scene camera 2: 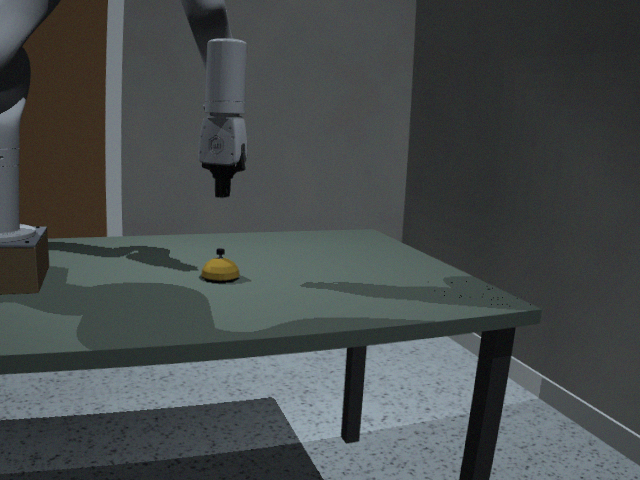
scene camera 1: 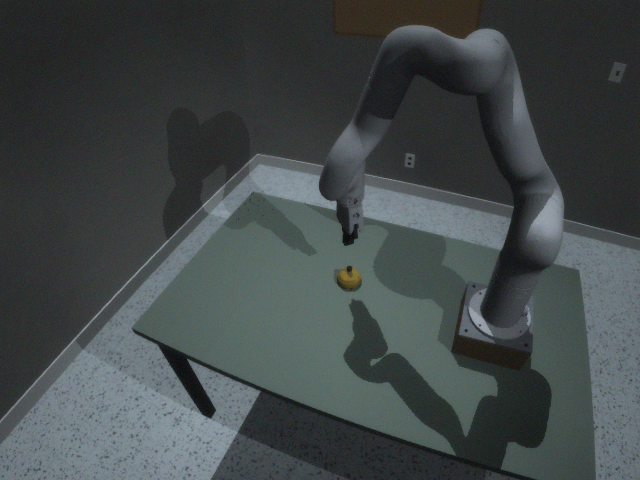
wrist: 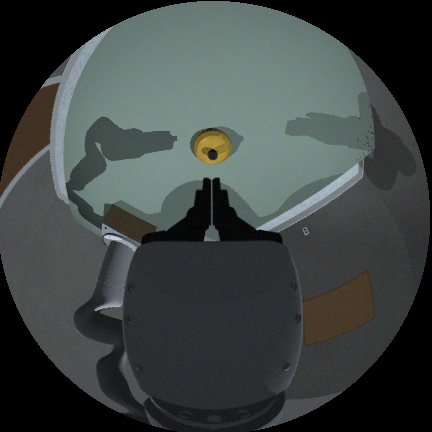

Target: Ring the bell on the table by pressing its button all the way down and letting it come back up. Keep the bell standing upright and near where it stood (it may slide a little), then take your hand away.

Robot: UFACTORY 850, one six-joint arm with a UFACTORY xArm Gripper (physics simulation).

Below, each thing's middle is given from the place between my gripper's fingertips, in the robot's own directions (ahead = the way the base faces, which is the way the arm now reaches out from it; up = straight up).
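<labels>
Here my gripper is 15 cm above the yellow dome bell (scene camera 2: pixel 219 270), and it is also 1 cm past the bell and 1 cm to the left of it.
</labels>
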